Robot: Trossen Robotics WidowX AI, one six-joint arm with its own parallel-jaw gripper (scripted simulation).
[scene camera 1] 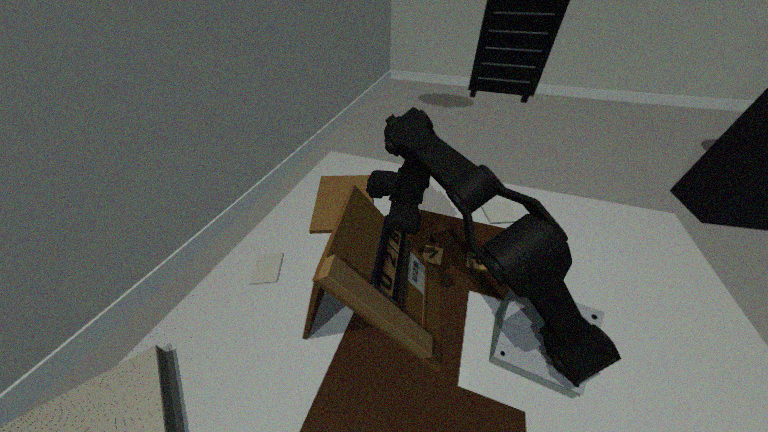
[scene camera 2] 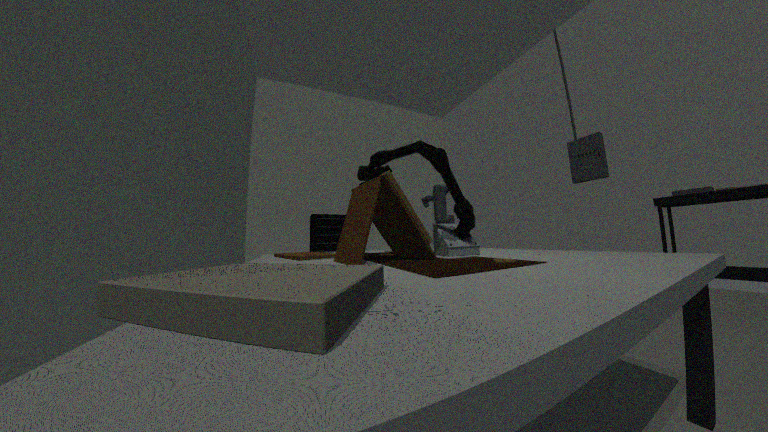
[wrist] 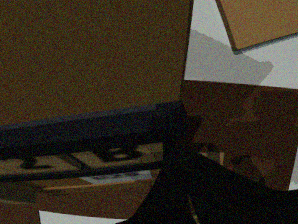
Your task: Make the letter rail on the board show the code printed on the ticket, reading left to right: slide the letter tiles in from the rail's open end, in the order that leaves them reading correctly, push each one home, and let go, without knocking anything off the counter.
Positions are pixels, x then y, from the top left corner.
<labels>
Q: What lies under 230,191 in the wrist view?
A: My gripper.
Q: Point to a slanted wooden board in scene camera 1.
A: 350,269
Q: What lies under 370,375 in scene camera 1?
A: A brown mat.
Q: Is my gripper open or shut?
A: Shut.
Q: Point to a brown mat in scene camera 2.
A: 439,268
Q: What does my gripper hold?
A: Nothing.
</labels>
